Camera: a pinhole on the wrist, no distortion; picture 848 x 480 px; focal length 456.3 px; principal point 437.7 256.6 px. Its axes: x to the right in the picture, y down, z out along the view. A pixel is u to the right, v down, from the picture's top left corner.
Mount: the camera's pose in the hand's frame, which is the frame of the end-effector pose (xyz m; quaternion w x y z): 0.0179 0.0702 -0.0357 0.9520 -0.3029 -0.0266 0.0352
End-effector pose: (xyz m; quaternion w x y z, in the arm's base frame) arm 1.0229 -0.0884 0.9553 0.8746 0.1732 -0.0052 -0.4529
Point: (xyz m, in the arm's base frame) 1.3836 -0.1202 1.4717
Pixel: 585 265
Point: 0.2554 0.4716 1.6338
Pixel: outside the picture
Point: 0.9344 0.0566 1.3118
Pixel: 122 47
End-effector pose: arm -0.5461 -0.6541 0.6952 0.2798 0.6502 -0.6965 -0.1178
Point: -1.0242 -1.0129 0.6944
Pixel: 814 260
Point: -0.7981 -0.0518 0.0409
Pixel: outside the picture
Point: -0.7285 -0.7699 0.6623
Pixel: 689 73
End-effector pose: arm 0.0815 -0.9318 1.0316 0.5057 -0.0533 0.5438 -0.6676
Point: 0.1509 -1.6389 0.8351
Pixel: outside the picture
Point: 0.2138 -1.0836 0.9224
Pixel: 669 157
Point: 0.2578 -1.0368 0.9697
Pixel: 473 145
